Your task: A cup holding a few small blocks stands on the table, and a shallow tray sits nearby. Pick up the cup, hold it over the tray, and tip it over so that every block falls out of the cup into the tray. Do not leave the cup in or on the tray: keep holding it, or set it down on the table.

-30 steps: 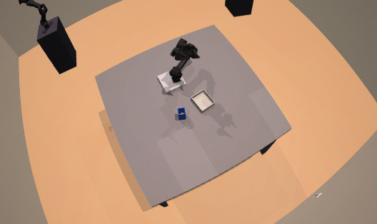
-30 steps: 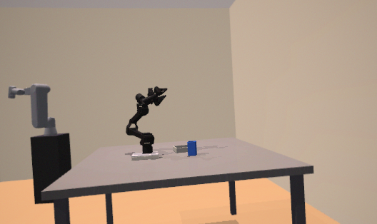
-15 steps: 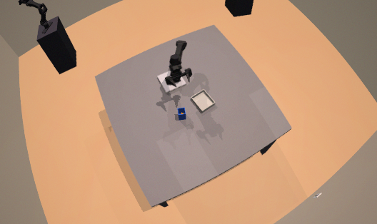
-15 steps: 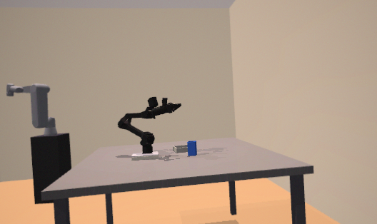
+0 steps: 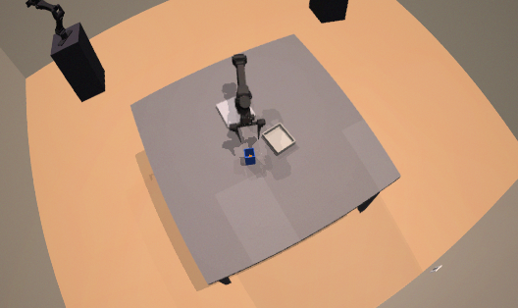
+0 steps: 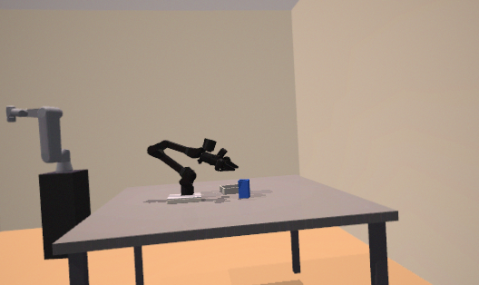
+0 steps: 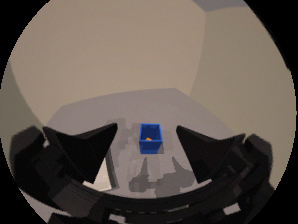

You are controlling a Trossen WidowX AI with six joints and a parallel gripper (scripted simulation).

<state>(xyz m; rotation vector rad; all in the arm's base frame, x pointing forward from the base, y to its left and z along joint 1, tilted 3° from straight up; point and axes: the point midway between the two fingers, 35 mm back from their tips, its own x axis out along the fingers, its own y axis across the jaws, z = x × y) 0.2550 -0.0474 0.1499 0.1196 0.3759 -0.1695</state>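
Now: the orange block 120 mm below my gripper tip, 30 mm ahead of it and 10 mm to the right of it. Also, from my gripper tip: blue cup (130 mm below, 30 mm ahead, 20 mm to the right).
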